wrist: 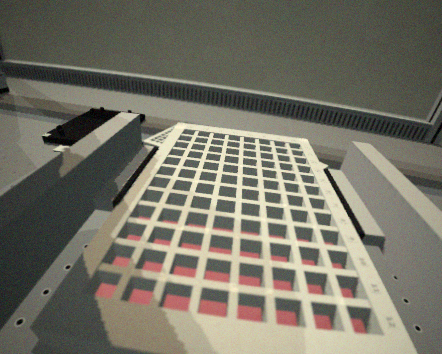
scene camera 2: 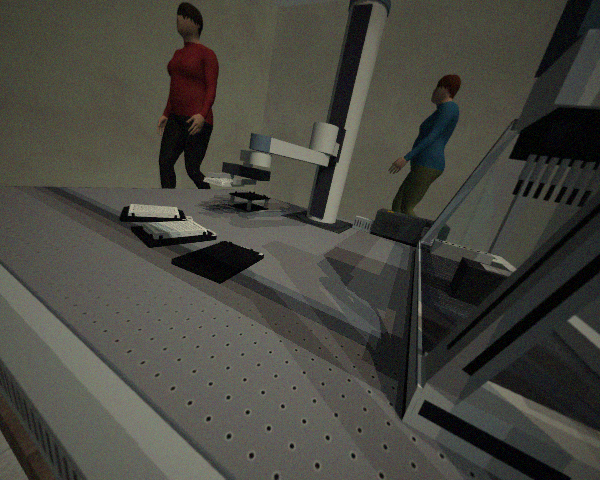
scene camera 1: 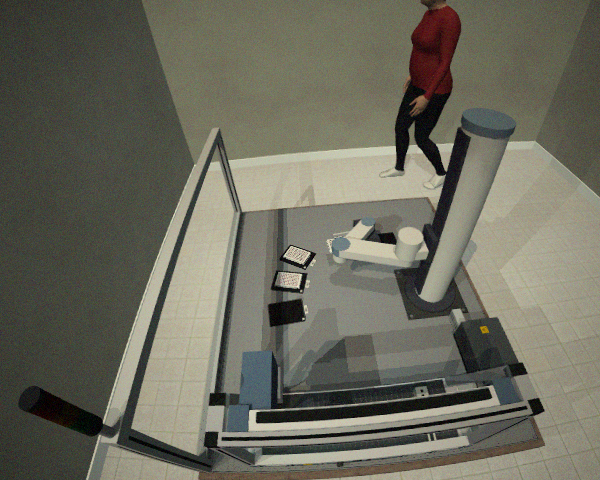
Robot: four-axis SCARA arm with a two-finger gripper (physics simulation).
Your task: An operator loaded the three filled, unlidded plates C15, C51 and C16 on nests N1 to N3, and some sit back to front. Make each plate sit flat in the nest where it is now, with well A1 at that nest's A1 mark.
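My gripper is shut on an unlidded white plate, held by its long sides above the deck, beside the arm. Its near wells show red; number 12 is at the near right in the wrist view. One black nest holds no plate. Two filled plates sit in the other nests: the middle plate and the far plate. Plate names, nest labels and their A1 marks are too small to read.
A black stand is beyond the gripper, partly behind the arm in scene camera 1. The arm's column stands on the deck. A blue box and a dark box stand nearer the front frame. A person in red stands behind.
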